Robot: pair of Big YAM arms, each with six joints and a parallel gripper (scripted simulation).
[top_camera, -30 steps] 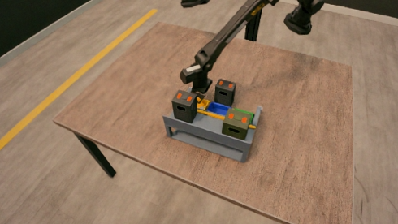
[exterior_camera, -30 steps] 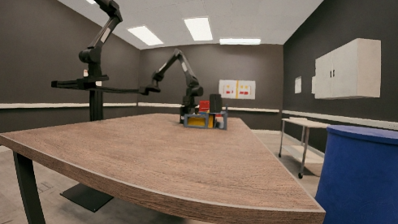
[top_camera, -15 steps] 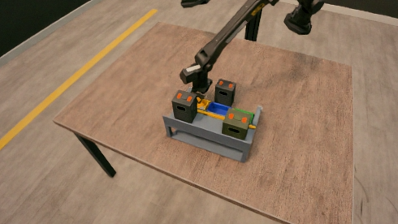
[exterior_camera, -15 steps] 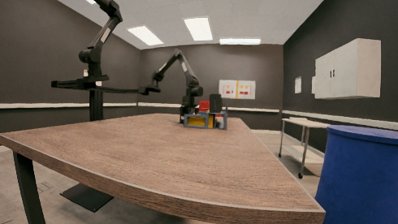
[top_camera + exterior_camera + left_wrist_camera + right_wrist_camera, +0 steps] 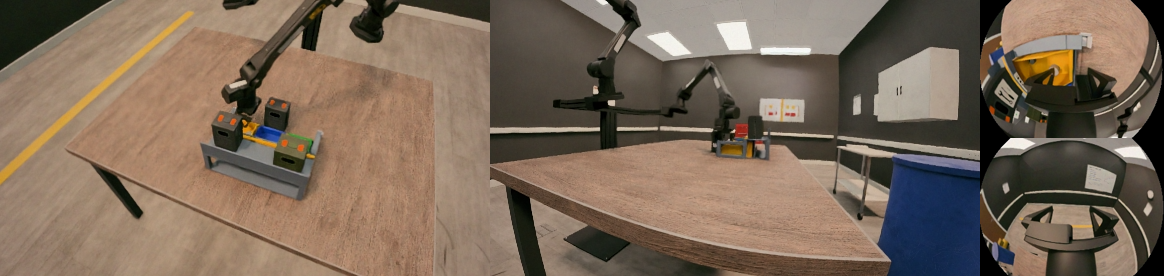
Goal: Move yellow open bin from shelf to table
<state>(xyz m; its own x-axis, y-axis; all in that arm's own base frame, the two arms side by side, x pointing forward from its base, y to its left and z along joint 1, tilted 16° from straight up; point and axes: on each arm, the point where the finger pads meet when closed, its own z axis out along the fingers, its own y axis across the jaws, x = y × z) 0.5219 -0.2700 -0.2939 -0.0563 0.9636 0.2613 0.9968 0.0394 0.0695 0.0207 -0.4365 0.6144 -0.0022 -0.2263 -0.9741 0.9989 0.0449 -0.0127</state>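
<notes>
My left gripper is now 80 mm short of the yellow open bin, 10 mm to the right of it and 10 mm above it. The rest, counted from my left hand: grey shelf (120 mm to the left, 100 mm ahead, 10 mm above); dark lidded bin (100 mm to the left, 60 mm behind, 10 mm above).
</notes>
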